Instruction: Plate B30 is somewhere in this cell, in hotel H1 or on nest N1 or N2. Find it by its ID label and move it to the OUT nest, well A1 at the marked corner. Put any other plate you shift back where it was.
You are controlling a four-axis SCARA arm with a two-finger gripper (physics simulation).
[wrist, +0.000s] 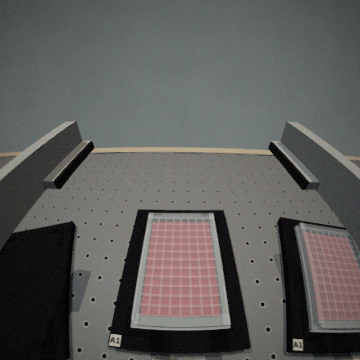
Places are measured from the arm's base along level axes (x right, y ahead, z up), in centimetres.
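Pixels of known places: gripper, between the fingertips: (pixel 180 130).
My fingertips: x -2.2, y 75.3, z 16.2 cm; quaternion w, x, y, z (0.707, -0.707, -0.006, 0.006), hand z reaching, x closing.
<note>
For each thing: its top centre in the pictures, then the offset to it from my fingertips. "spot": a spot on its surface instead. Level surfaces: height alone.
- second pink plate, centre of its top: (pixel 340 269) dz -12.2, dx +17.8, dy -5.1 cm
- block, centre of its top: (pixel 17 280) dz -13.3, dx -18.1, dy -6.9 cm
- grey perforated deck, height of its surface: dz -14.9 cm
- pale edge strip, a spot on its surface: (pixel 180 152) spot: dz -14.8, dx -0.5, dy +24.1 cm
My gripper (pixel 180 130) is open and empty, its two padded fingers wide apart at the left and right of the wrist view, above the nests. A clear plate with a pink grid of wells (pixel 181 270) lies flat on a black nest (pixel 235 320) at the lower middle, below the gripper. That nest has an A1 label at its near left corner. A second pink plate (pixel 336 280) lies on another black nest (pixel 295 320) at the right, also marked A1 and cut off by the frame. No plate ID label is readable in this view.
A black nest or block (pixel 40 290) with no plate showing on it stands at the lower left, partly out of frame. The grey perforated deck (pixel 180 185) runs under everything and ends at a pale edge strip (pixel 180 150). A plain grey-blue background lies beyond it.
</note>
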